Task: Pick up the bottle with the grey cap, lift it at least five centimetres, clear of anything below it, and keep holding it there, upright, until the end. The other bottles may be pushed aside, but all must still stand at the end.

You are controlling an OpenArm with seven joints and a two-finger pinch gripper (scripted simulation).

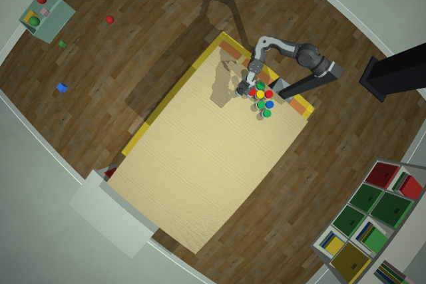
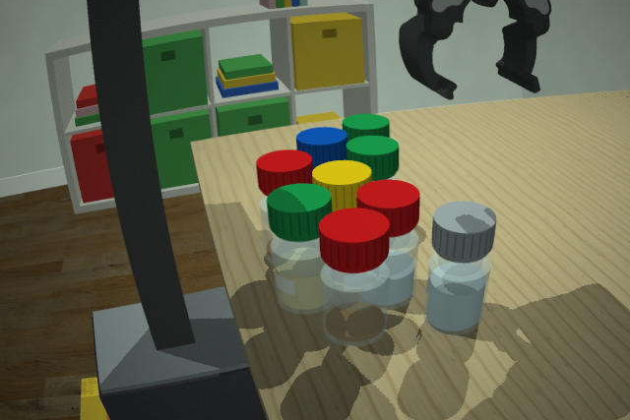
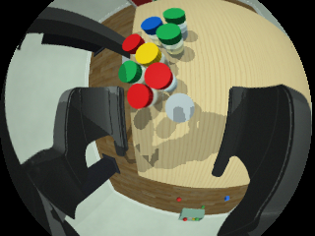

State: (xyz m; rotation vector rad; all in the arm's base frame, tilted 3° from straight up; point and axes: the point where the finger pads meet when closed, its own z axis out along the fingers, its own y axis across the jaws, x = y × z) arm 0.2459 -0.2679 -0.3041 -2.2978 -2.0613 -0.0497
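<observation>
My gripper is now 1 cm past the grey-capped bottle and 17 cm above it. Round my hand: blue-capped bottle 4 cm behind, 22 cm to the left, 17 cm below.
</observation>
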